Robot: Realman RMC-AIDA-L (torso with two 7-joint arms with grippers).
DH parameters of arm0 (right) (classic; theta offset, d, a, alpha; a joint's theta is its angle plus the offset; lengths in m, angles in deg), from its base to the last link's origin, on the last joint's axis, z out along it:
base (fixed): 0 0 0 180
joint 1: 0 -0.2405 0 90
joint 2: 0 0 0 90
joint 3: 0 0.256 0 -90
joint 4: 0 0 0 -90
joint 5: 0 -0.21 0 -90
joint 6: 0 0 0 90
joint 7: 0 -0.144 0 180
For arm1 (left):
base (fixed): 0 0 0 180
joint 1: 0 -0.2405 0 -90
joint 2: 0 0 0 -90
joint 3: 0 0.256 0 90
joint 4: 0 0 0 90
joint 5: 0 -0.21 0 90
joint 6: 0 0 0 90
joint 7: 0 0.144 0 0
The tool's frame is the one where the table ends.
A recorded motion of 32 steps. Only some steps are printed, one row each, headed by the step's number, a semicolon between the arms.
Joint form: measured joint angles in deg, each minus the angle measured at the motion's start. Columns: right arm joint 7, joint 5, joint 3, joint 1, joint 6, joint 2, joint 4; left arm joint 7, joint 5, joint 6, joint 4, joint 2, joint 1, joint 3.
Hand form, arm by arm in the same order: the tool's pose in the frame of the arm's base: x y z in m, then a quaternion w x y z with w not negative. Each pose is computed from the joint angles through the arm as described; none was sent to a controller.
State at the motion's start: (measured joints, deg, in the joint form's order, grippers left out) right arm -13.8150 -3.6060 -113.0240 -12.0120 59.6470 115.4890 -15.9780; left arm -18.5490 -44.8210 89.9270 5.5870 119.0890 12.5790 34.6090
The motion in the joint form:
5: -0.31 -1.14 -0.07 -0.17 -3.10 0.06 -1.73; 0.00 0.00 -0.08 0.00 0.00 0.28 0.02
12: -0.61 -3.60 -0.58 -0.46 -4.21 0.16 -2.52; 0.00 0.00 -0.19 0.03 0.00 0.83 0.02
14: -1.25 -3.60 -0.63 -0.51 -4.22 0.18 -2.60; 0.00 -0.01 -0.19 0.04 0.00 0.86 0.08
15: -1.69 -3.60 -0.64 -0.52 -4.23 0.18 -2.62; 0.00 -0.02 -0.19 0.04 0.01 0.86 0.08
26: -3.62 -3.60 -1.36 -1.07 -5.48 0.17 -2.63; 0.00 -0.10 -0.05 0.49 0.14 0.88 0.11
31: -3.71 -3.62 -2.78 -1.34 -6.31 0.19 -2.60; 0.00 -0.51 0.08 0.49 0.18 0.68 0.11
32: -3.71 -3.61 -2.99 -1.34 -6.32 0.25 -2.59; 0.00 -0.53 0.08 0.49 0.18 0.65 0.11
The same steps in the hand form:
5: 0.3672 0.2734 -0.0364 0.51090 -0.80454 0.22932 0.19774; -0.3804 0.2198 0.0174 0.65949 -0.60430 -0.27121 -0.35544
12: 0.3655 0.2785 -0.0353 0.51807 -0.79478 0.24148 0.20400; -0.3785 0.2234 0.0171 0.65763 -0.60570 -0.26927 -0.35797
14: 0.3647 0.2790 -0.0356 0.51640 -0.79374 0.24527 0.20772; -0.3783 0.2236 0.0169 0.65712 -0.60622 -0.26911 -0.35813
15: 0.3646 0.2791 -0.0356 0.51550 -0.79287 0.24819 0.20981; -0.3783 0.2236 0.0168 0.65703 -0.60627 -0.26917 -0.35818
26: 0.3640 0.2812 -0.0389 0.50613 -0.79420 0.26202 0.21078; -0.3774 0.2226 0.0143 0.65478 -0.60627 -0.27258 -0.35972
31: 0.3631 0.2804 -0.0440 0.49632 -0.80223 0.26167 0.20402; -0.3771 0.2212 0.0134 0.65297 -0.60820 -0.27258 -0.35974
32: 0.3627 0.2800 -0.0451 0.49470 -0.80332 0.26149 0.20388; -0.3772 0.2210 0.0133 0.65295 -0.60826 -0.27272 -0.35958

